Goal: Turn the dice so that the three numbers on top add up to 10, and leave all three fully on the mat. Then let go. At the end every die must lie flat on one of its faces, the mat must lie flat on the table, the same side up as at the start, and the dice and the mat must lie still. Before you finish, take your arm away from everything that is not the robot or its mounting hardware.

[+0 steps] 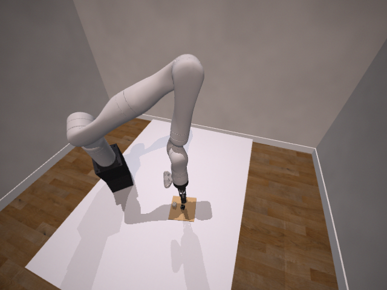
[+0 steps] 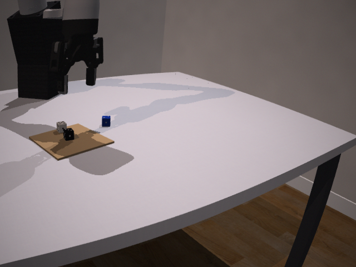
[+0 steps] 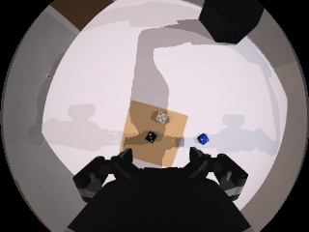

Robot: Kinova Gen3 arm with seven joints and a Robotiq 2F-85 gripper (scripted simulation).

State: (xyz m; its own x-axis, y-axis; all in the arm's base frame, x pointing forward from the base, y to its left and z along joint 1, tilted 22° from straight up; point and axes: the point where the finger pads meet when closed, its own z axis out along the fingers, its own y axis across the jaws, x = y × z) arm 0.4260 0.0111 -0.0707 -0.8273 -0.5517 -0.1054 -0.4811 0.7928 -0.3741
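The blue die lies 100 mm below my hand, 90 mm to the left of it and 50 mm behind it. Also, from my hand: white die (100 mm below, 50 mm behind, 20 mm to the right); then tan mat (110 mm below, 20 mm to the right, 10 mm ahead); then black die (100 mm below, 20 mm to the right).
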